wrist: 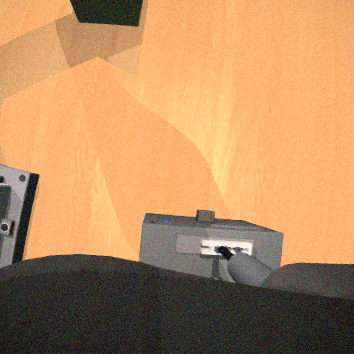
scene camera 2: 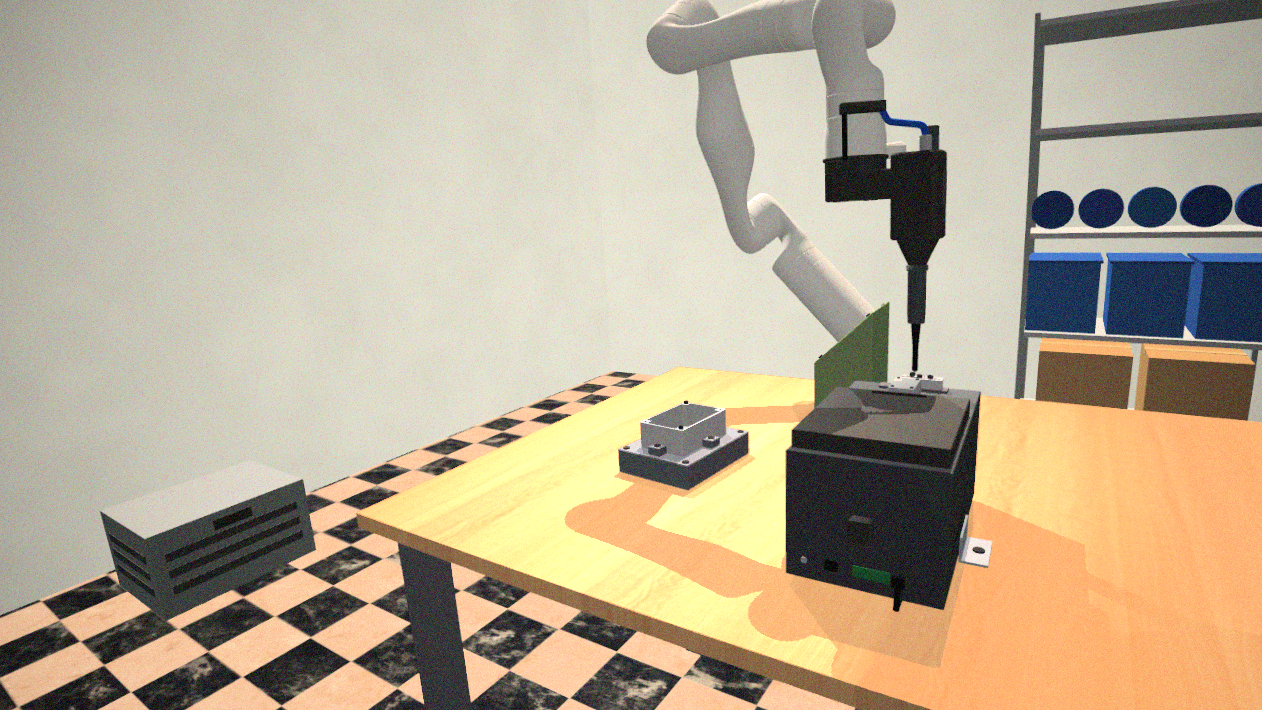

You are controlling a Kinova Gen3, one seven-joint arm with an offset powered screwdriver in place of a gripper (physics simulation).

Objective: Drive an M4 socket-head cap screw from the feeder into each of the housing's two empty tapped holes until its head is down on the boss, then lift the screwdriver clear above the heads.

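My gripper, a black screwdriver (scene camera 2: 915,370) (wrist: 223,250), points straight down with its thin bit tip at the white pick-up plate (scene camera 2: 931,384) (wrist: 245,245) on the dark screw feeder (scene camera 2: 869,494) (wrist: 160,245). Small dark screw heads show at that plate; whether one is on the bit is too small to tell. The grey open-topped housing (scene camera 2: 660,436) stands left of the feeder on a fixture (scene camera 2: 653,468) (wrist: 19,205). Dark screw heads show on two opposite corners of its rim. In the wrist view the housing is mostly cut off by the left edge.
A green upright panel (scene camera 2: 851,357) stands behind the feeder. A small metal bracket (scene camera 2: 976,553) is at the feeder's right side. A dark object (wrist: 107,12) shows at the wrist view's top. A shelf rack (scene camera 2: 1032,203) stands behind; a grey vented box (scene camera 2: 207,538) is left of the table (scene camera 2: 494,521).
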